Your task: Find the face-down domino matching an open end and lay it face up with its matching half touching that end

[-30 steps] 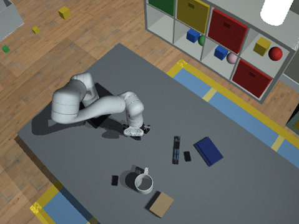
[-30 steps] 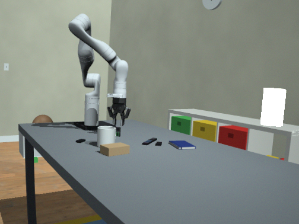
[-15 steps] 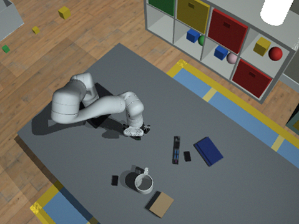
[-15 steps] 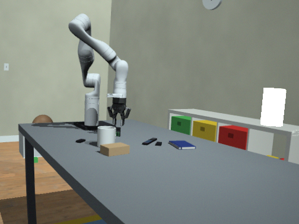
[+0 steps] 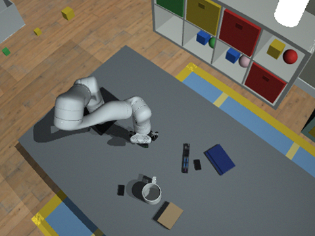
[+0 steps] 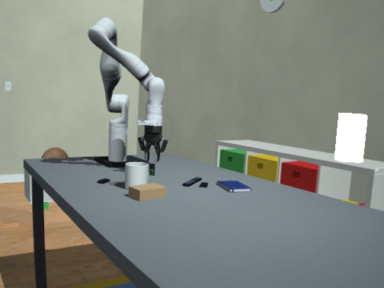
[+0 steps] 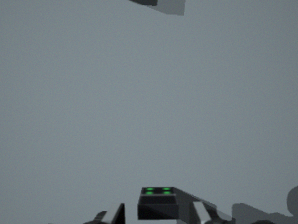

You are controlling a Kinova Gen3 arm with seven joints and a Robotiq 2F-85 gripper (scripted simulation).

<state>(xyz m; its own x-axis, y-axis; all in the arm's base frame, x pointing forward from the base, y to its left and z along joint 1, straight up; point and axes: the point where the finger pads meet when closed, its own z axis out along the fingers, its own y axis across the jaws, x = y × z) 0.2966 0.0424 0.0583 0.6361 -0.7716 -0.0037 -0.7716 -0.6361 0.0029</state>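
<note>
Now: the dark domino 50 mm below my hand. From my hand the other things lie so: white mug (200 mm ahead, 160 mm to the right, 40 mm below); then cardboard box (330 mm ahead, 180 mm to the right, 60 mm below).
</note>
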